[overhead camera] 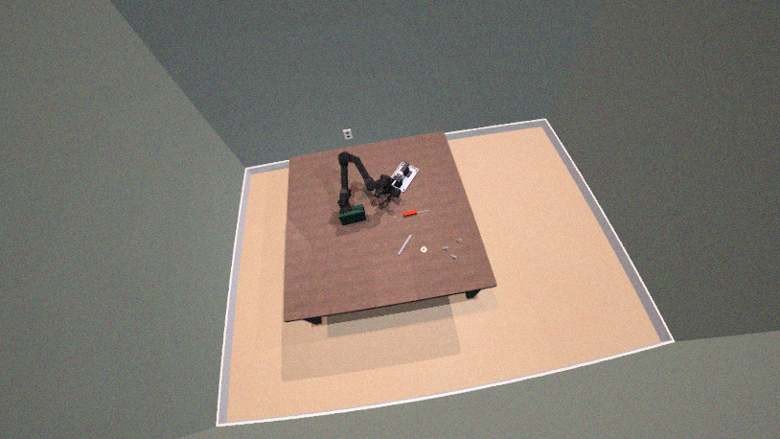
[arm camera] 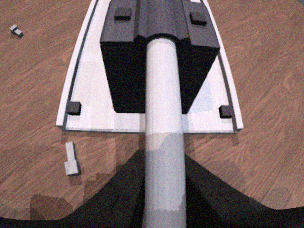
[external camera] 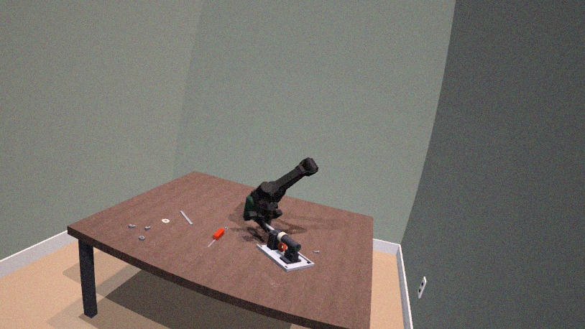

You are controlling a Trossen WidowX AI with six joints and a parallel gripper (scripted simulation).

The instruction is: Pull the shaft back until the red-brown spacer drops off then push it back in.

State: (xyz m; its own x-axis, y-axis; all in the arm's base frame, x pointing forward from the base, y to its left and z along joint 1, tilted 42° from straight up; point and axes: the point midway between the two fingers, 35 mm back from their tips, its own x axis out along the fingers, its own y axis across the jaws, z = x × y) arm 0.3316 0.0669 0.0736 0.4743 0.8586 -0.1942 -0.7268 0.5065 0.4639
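The shaft is 5 cm to the left of my gripper tip, 4 cm ahead of it and 3 cm above it. Also, from my gripper tip: red-brown spacer (8 cm to the left, 6 cm ahead, 3 cm below); orange-handled screwdriver (21 cm to the right, 12 cm ahead, 5 cm below).
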